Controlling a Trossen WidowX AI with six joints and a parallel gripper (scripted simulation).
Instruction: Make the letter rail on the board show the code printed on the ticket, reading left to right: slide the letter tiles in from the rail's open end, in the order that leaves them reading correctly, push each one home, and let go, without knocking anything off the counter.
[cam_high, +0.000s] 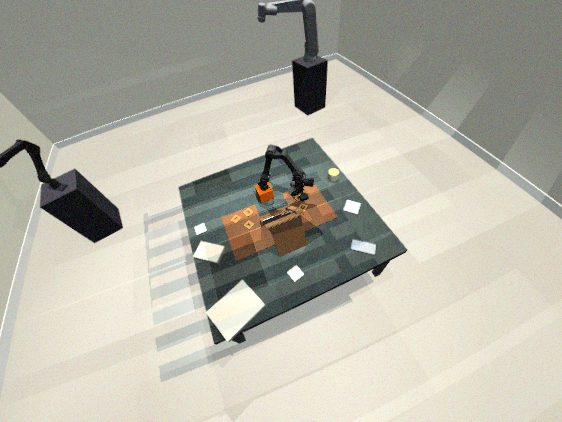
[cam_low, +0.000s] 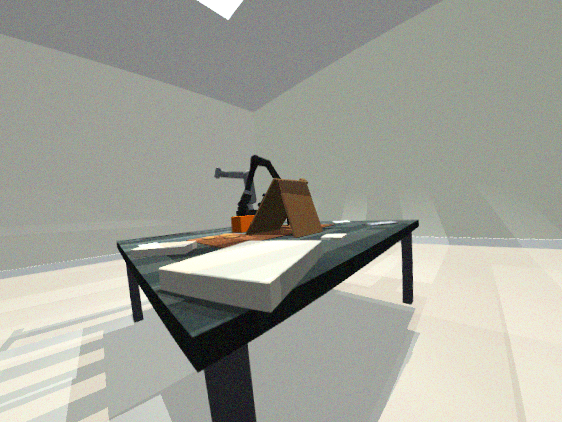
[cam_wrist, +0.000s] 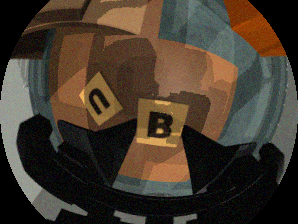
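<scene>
Right now my gripper tip is 8 cm short of the yellow letter tile, 3 cm to the left of it and 1 cm above it. Round my gripper tip: flat white slab: 77 cm to the right, 1 cm ahead; mat: 22 cm to the right, 1 cm below, 1 cm ahead; white ticket: 31 cm to the right, 8 cm above, 7 cm ahead.
</scene>
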